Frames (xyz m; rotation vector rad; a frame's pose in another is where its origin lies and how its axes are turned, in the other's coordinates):
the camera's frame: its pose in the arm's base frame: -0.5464 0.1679 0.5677 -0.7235 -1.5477 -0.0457
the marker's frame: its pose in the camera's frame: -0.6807 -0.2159 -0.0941 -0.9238 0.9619 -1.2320
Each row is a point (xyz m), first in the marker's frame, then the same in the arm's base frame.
Working: the marker's frame: its pose in the arm's base frame: -0.6081 -0.3247 0.0459 -0.2038 -0.7311 -1.8241

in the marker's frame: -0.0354 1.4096 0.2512
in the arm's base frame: 0.6244 -0.4394 0.7663
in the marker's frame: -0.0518 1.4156 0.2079
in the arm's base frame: 0.6450 -0.4523 0.7265
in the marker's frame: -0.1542 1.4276 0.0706
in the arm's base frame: 0.7232 -0.4517 0.5736
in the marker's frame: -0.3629 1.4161 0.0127
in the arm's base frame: 0.8039 -0.3164 0.4245
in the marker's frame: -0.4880 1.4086 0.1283
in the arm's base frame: 0.8206 -0.1494 0.4543
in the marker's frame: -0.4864 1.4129 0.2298
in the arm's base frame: 0.8028 -0.0936 0.5373
